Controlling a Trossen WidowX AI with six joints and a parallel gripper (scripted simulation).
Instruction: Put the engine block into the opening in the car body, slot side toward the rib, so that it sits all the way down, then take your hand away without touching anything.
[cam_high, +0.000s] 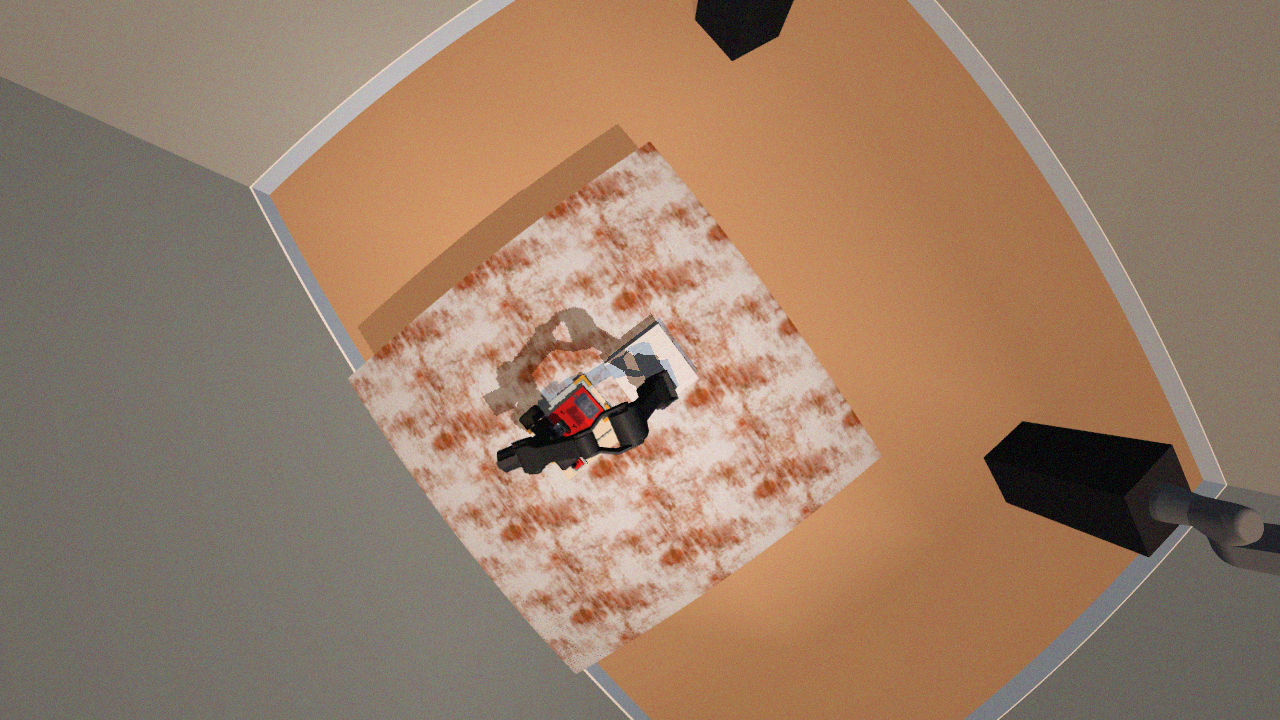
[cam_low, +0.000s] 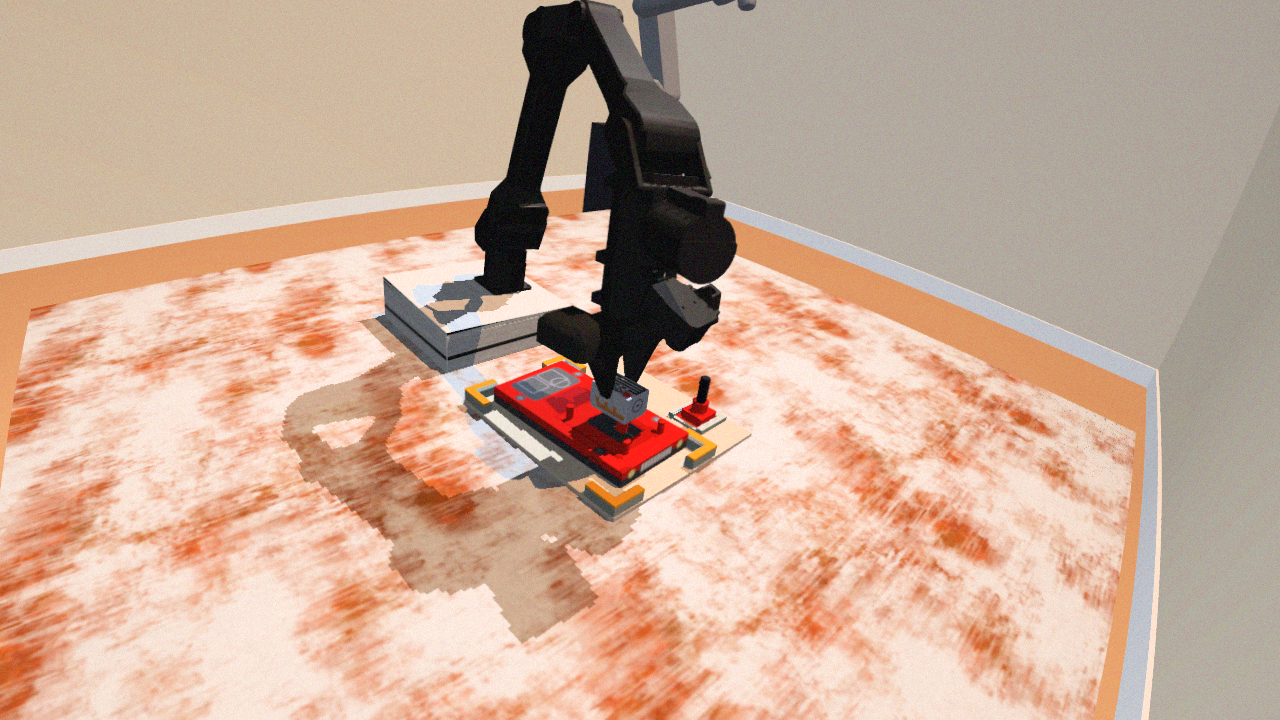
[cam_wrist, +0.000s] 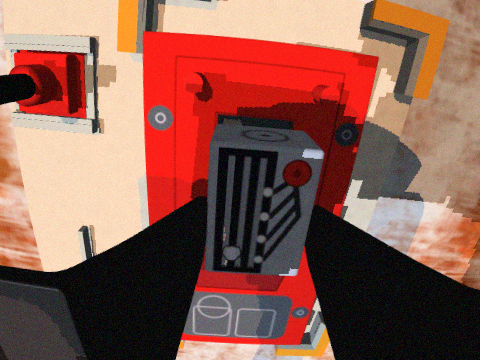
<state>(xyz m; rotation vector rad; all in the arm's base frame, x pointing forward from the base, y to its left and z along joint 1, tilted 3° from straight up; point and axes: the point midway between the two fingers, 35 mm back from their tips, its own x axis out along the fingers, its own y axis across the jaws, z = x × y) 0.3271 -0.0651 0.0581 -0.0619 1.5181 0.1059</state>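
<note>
The engine block is 10 mm below my gripper tip.
</note>
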